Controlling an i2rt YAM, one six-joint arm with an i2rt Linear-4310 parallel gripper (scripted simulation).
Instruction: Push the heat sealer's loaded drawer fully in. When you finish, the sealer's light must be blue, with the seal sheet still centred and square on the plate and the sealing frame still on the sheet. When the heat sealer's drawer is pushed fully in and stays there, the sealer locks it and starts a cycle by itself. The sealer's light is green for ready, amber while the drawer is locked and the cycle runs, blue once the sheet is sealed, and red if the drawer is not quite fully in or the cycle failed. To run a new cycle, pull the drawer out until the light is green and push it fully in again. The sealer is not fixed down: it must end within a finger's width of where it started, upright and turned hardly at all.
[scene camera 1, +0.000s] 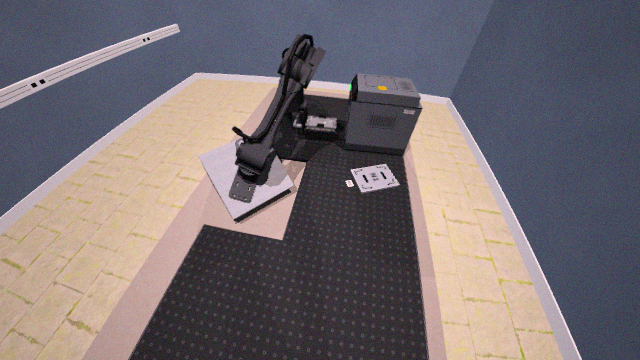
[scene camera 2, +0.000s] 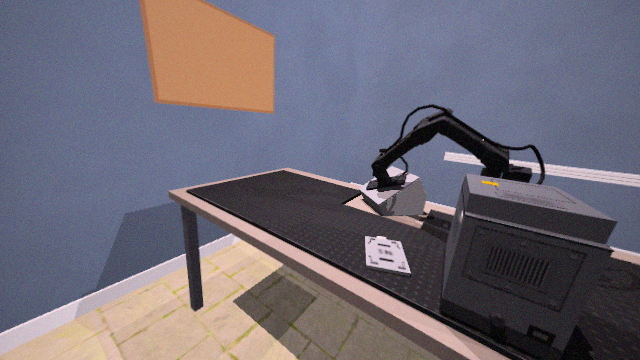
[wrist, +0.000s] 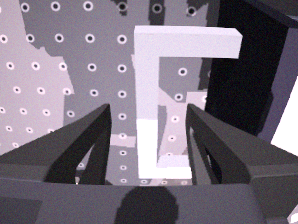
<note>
In view: my gripper (wrist: 148, 113) and a heat sealer (scene camera 2: 526, 257).
The heat sealer shows as well in scene camera 1 (scene camera 1: 384, 110).
</note>
